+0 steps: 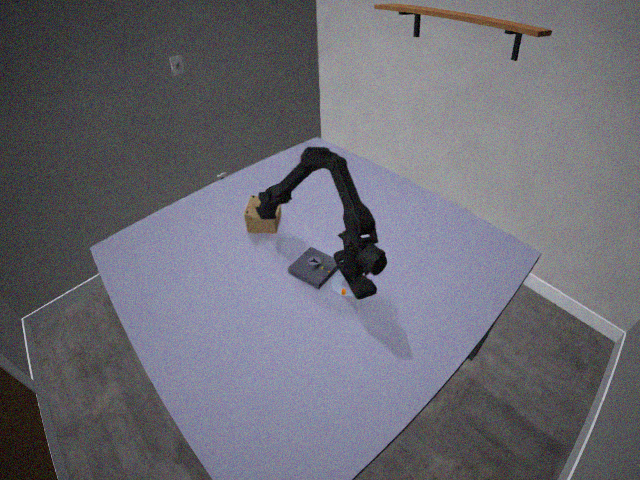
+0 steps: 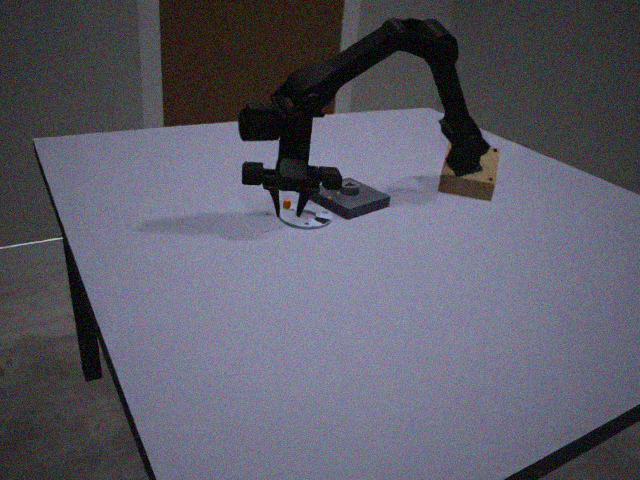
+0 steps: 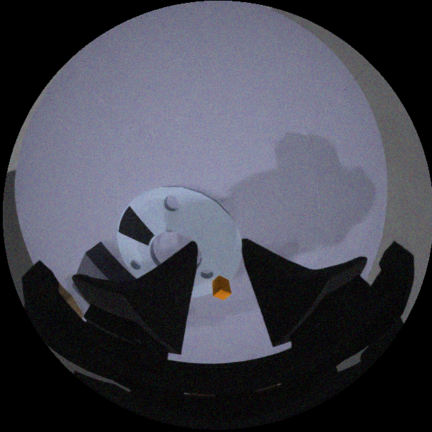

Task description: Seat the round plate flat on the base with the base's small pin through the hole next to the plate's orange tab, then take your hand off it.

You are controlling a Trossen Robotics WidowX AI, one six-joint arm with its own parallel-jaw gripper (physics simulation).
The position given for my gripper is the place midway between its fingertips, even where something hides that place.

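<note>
A round pale plate [image 2: 323,217] is in the scene, and I find it again at [image 3: 205,221]. There is a dark square base as well, which I can see at [image 2: 368,200], at [image 1: 318,277] and at [image 3: 97,262]. And here is my gripper [image 2: 287,217], visible also at [image 1: 354,291] and at [image 3: 219,245].
</note>
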